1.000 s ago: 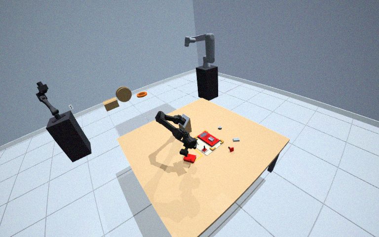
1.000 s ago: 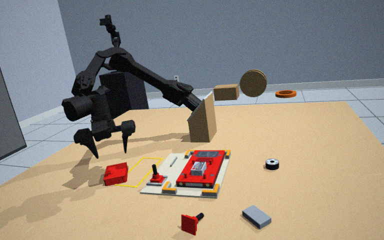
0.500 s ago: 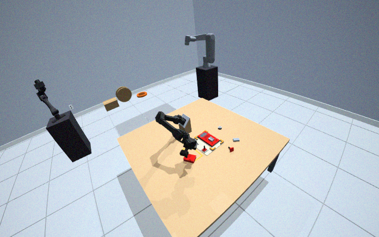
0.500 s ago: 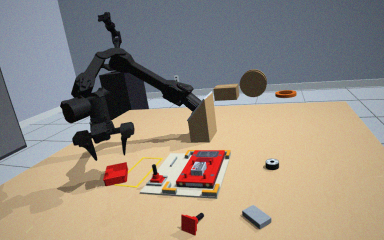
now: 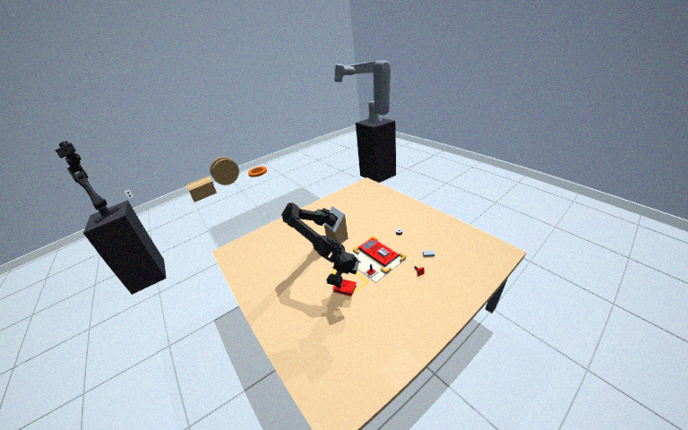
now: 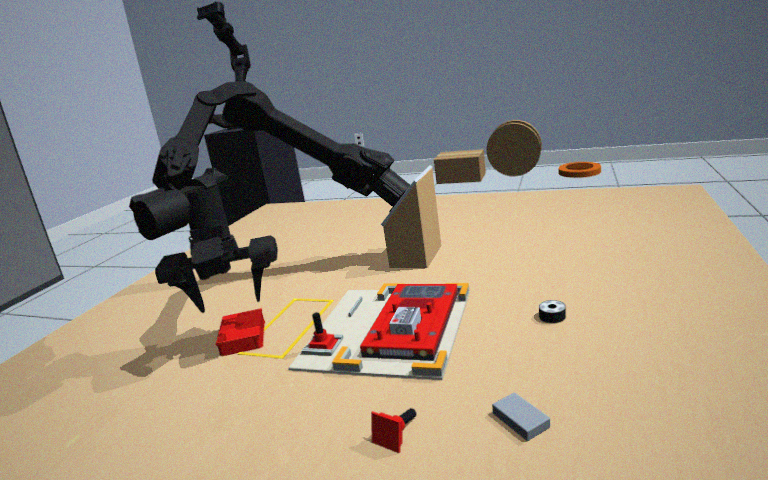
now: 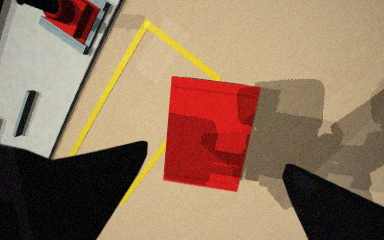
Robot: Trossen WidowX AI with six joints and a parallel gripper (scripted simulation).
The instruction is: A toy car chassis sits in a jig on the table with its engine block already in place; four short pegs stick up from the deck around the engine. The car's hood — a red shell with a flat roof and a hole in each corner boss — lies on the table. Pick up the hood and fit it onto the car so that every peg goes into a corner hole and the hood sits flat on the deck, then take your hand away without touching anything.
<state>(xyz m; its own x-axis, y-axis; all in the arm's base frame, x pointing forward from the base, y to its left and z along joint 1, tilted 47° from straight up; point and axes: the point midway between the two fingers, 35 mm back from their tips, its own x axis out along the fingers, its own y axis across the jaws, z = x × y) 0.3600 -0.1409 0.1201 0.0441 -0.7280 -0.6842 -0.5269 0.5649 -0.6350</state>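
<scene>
Now: gripper tip 50 mm above the red hood. The rest, counted from my gripper tip: grey engine block: 290 mm to the left, 40 mm below, 40 mm behind; then wheel: 490 mm to the left, 130 mm behind, 50 mm below.
</scene>
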